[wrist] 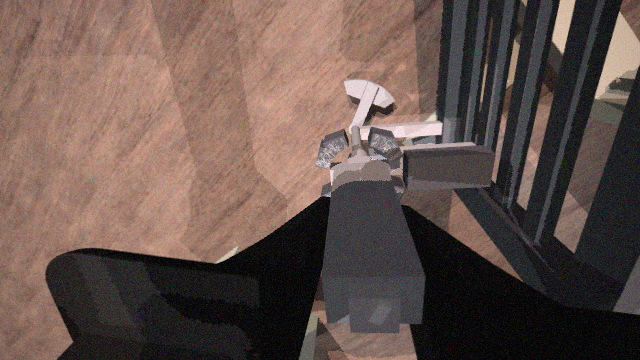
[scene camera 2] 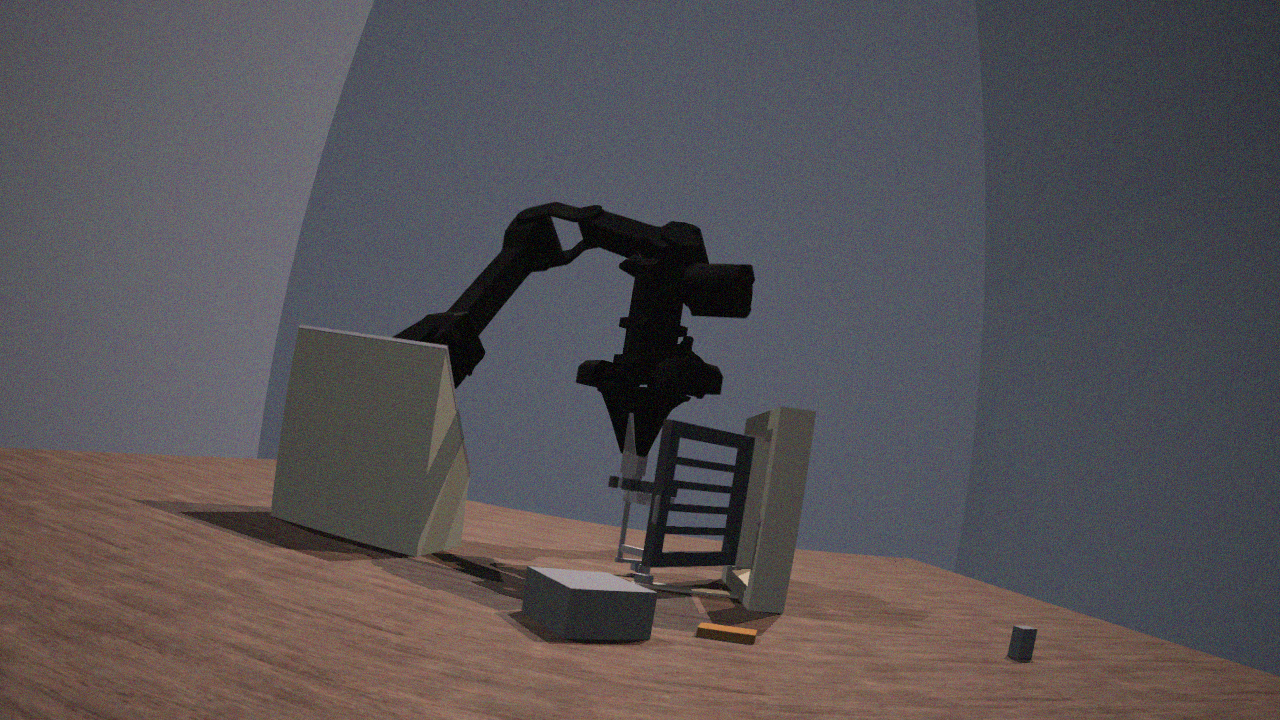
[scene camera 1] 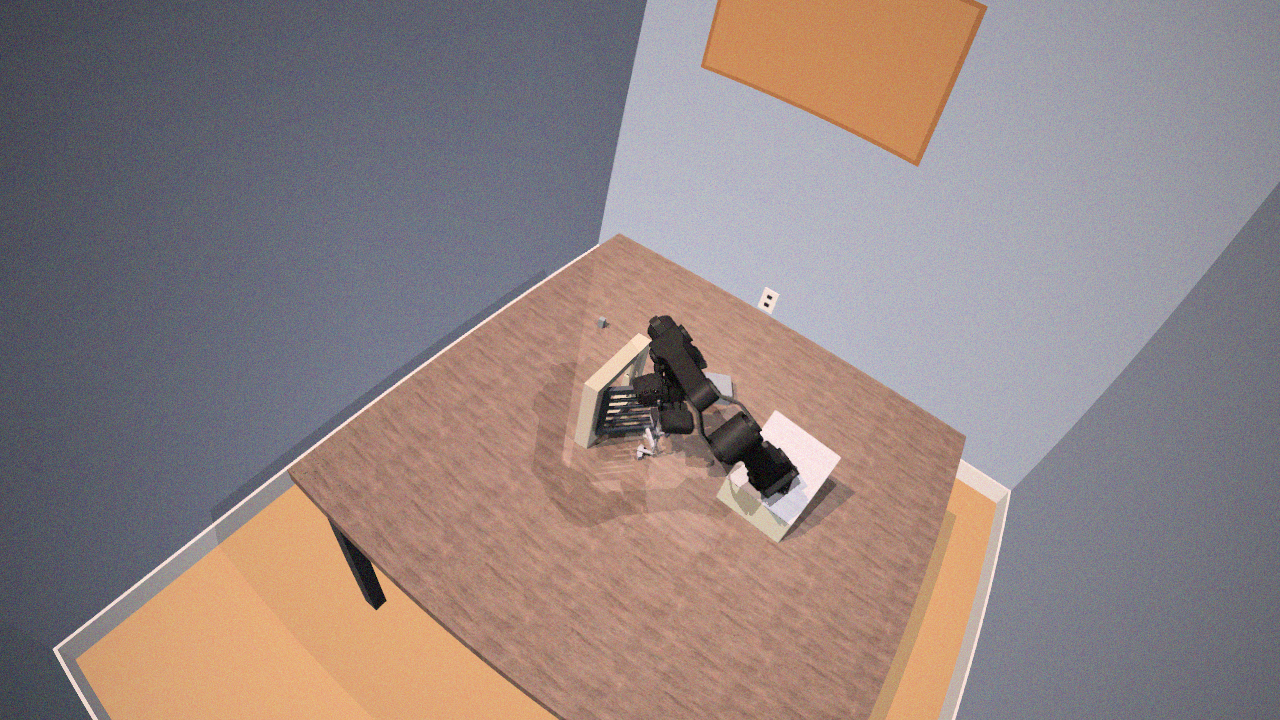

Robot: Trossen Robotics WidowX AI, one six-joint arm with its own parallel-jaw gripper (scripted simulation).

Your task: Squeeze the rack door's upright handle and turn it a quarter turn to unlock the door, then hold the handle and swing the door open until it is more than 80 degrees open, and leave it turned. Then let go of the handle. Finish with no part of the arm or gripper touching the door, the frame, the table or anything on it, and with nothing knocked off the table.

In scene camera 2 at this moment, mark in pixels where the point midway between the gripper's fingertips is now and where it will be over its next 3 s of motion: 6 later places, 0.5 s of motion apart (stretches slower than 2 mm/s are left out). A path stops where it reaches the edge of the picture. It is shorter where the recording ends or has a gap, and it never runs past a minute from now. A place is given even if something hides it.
My gripper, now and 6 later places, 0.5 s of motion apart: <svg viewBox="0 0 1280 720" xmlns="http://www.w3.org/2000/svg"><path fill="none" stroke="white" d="M633 455L625 454L623 454L626 454L631 455L632 454L634 440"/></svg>
